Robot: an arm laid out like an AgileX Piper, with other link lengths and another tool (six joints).
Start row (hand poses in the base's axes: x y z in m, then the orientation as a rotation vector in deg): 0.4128, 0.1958, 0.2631, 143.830, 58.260, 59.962
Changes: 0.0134, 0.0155, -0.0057, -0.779, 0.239, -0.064; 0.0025, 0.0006, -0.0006, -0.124, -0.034, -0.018; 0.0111, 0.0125, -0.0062, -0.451, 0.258, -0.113; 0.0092, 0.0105, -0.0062, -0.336, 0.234, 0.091; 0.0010, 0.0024, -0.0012, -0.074, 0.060, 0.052; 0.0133, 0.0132, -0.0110, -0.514, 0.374, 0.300; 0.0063, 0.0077, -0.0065, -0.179, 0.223, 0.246; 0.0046, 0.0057, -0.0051, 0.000, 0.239, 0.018; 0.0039, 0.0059, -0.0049, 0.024, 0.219, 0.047; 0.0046, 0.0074, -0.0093, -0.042, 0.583, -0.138; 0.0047, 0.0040, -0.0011, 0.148, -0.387, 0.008; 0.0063, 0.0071, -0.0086, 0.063, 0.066, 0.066; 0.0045, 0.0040, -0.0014, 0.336, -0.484, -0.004; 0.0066, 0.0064, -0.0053, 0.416, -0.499, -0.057; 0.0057, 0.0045, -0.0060, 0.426, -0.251, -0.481; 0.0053, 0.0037, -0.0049, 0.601, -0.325, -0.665; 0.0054, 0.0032, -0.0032, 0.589, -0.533, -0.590; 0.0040, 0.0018, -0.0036, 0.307, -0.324, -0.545; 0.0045, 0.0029, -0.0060, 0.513, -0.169, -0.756; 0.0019, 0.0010, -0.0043, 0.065, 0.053, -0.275
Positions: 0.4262, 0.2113, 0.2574, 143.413, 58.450, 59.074; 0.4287, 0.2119, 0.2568, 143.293, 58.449, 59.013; 0.4398, 0.2244, 0.2506, 143.160, 58.488, 58.341; 0.4490, 0.2349, 0.2444, 143.045, 58.765, 57.844; 0.4500, 0.2373, 0.2432, 143.017, 58.871, 57.734; 0.4633, 0.2505, 0.2322, 142.807, 59.513, 57.001; 0.4696, 0.2582, 0.2257, 142.763, 59.954, 56.680; 0.4742, 0.2639, 0.2206, 142.937, 60.049, 56.411; 0.4781, 0.2698, 0.2157, 143.106, 60.172, 56.191; 0.4827, 0.2772, 0.2064, 143.546, 60.168, 55.449; 0.4874, 0.2812, 0.2053, 143.375, 60.031, 56.010; 0.4937, 0.2883, 0.1967, 143.456, 60.125, 56.001; 0.4982, 0.2923, 0.1953, 143.363, 59.899, 56.814; 0.5048, 0.2987, 0.1900, 143.333, 59.576, 57.690; 0.5105, 0.3032, 0.1840, 143.611, 58.745, 58.168; 0.5158, 0.3069, 0.1791, 144.014, 57.595, 58.811; 0.5212, 0.3101, 0.1759, 144.221, 56.486, 59.704; 0.5252, 0.3119, 0.1723, 144.345, 55.571, 60.153; 0.5297, 0.3148, 0.1663, 144.793, 54.349, 60.513; 0.5316, 0.3158, 0.1620, 144.944, 53.969, 60.420
